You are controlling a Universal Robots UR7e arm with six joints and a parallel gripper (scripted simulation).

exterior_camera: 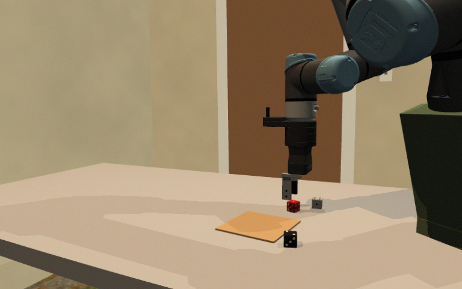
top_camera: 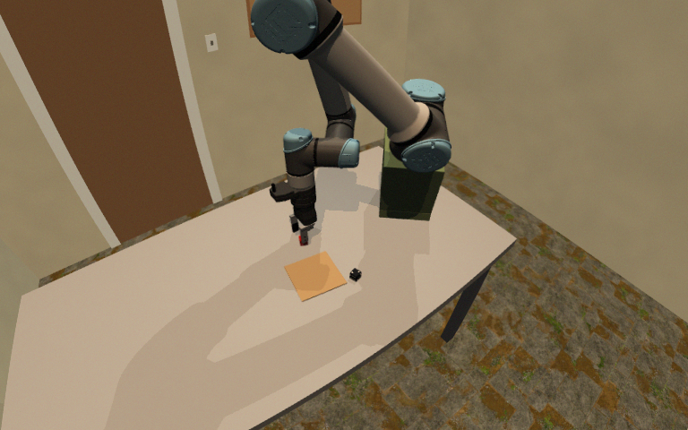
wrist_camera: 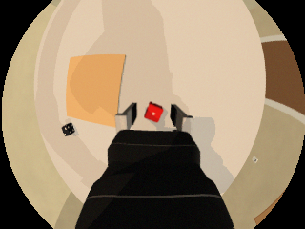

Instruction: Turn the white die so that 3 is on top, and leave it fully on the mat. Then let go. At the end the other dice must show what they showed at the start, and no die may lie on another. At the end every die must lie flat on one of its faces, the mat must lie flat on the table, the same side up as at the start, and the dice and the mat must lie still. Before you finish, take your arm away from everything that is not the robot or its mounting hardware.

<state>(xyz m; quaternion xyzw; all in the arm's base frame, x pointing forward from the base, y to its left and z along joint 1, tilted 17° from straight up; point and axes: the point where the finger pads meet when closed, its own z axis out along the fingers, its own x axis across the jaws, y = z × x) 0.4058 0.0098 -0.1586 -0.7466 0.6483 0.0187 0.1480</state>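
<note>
Now: the red die 40 mm below my hand and 10 mm behind it. Round my hand: white die 60 mm to the right, 50 mm behind, 40 mm below; then orange mat 140 mm to the left, 50 mm below, 10 mm ahead; then black die 190 mm to the left, 90 mm behind, 40 mm below.
</note>
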